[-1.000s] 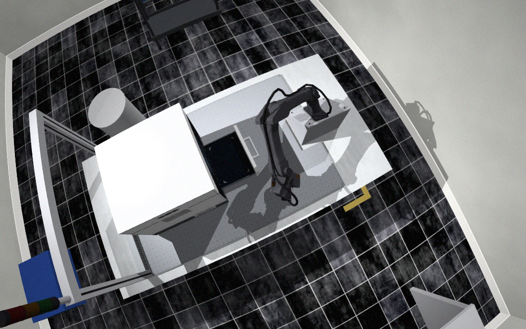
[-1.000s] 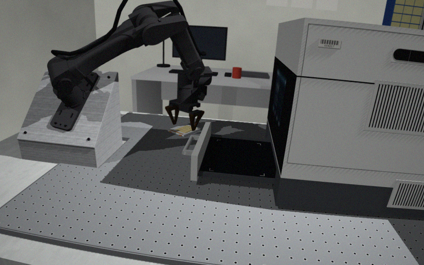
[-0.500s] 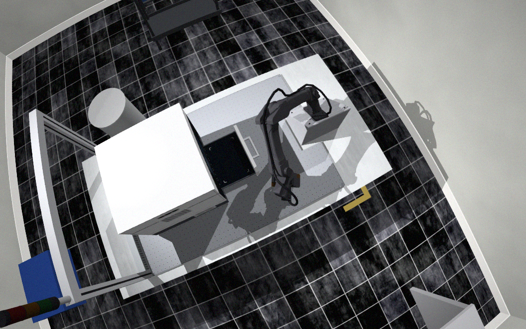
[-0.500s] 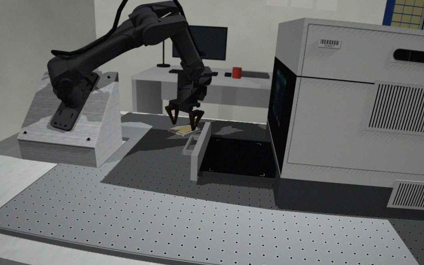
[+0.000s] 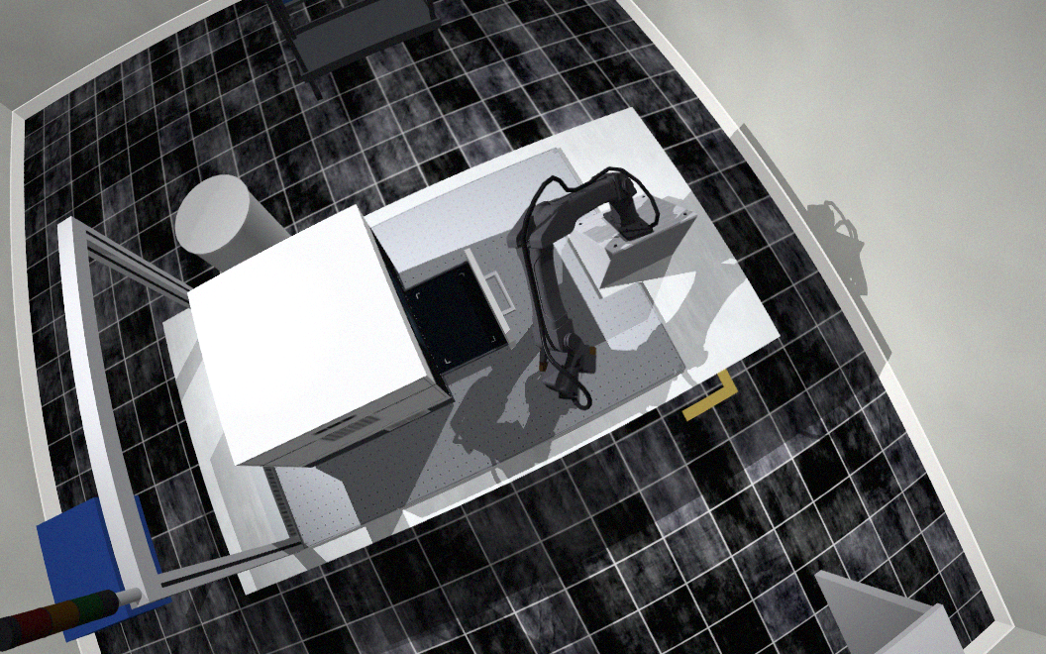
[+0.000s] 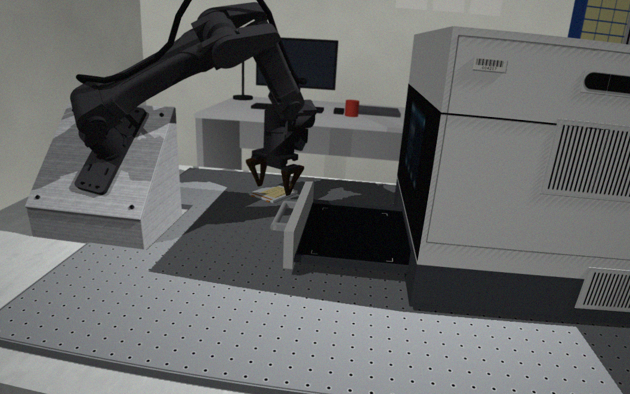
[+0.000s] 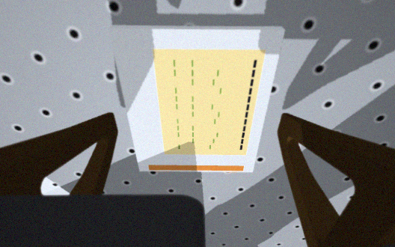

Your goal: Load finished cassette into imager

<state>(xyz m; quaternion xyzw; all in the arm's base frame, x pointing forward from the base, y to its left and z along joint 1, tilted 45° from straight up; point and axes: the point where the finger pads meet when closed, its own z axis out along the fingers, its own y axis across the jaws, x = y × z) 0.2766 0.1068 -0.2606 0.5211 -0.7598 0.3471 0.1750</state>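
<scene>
The finished cassette lies 1 cm below my hand. Round my hand: drawer 24 cm ahead, 22 cm to the right, 2 cm above; then frame rail 90 cm ahead, 14 cm to the right, 57 cm above.
</scene>
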